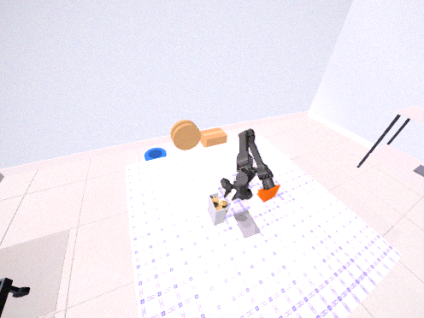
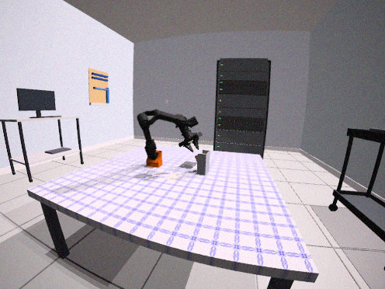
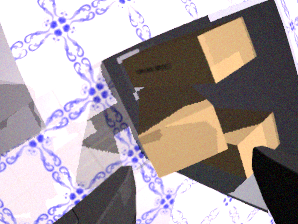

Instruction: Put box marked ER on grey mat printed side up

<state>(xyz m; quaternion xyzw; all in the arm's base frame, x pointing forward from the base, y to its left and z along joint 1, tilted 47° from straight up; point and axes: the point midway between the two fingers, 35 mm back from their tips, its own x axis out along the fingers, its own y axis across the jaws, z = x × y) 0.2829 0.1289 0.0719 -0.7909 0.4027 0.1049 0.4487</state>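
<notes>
My gripper tip is 40 mm short of the tan box marked ER, 10 mm to the left of it and 80 mm above it. The rest, counted from my gripper tip: grey mat: 90 mm behind, 100 mm to the left, 140 mm below.
</notes>
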